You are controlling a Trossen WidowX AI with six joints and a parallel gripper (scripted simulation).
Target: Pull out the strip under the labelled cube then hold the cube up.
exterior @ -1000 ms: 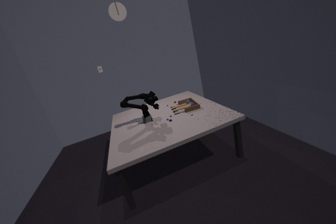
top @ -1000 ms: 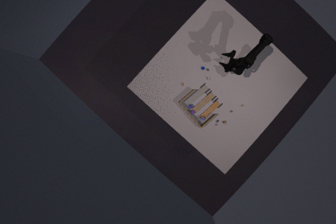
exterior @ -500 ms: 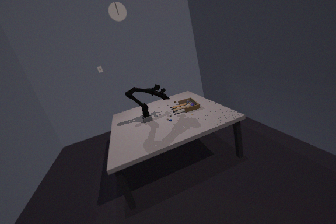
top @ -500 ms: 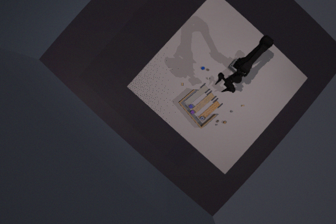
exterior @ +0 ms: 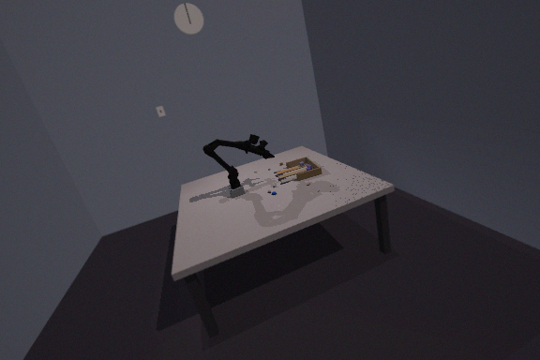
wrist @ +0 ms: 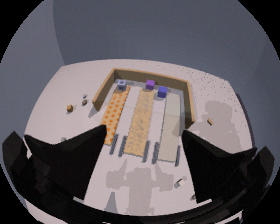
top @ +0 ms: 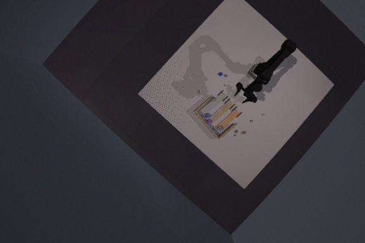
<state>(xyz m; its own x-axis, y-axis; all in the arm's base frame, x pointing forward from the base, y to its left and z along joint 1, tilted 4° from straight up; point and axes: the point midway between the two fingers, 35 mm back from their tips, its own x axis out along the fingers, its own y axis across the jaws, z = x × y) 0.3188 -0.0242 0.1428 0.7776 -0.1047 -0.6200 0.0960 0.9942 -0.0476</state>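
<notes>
Now: the strip 16 cm ahead of my gripper tip, 8 cm to the left of it and 20 cm below it. Round my gripper tip: blue object (14 cm behind, 21 cm to the right, 19 cm below); labelled cube (26 cm ahead, 6 cm to the left, 18 cm below).
</notes>
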